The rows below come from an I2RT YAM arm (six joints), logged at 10 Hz.
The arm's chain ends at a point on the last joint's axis. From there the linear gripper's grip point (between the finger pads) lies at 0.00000 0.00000 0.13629 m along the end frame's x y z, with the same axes.
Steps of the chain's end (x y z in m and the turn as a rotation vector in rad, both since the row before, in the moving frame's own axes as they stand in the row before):
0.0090, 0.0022, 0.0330, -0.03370, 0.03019, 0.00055
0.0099, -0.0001, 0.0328, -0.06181, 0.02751, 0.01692
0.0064, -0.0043, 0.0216, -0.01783, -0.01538, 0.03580
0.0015, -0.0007, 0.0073, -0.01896, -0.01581, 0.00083
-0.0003, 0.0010, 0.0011, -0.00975, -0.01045, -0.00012
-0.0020, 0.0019, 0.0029, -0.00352, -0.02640, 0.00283
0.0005, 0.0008, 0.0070, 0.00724, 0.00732, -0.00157
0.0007, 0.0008, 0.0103, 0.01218, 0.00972, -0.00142
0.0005, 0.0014, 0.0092, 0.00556, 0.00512, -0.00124
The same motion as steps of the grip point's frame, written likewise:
0.0131, 0.0068, 0.0329, -0.03370, 0.03019, 0.00055
0.0136, 0.0083, 0.0325, -0.06181, 0.02751, 0.01692
0.0043, -0.0019, 0.0216, -0.01783, -0.01538, 0.03580
-0.0007, 0.0019, 0.0073, -0.01896, -0.01581, 0.00083
-0.0017, 0.0023, 0.0011, -0.00975, -0.01045, -0.00012
-0.0056, 0.0024, 0.0029, -0.00352, -0.02640, 0.00283
0.0015, -0.0002, 0.0070, 0.00724, 0.00732, -0.00157
0.0020, -0.0009, 0.0103, 0.01218, 0.00972, -0.00142
0.0012, 0.0006, 0.0092, 0.00556, 0.00512, -0.00124

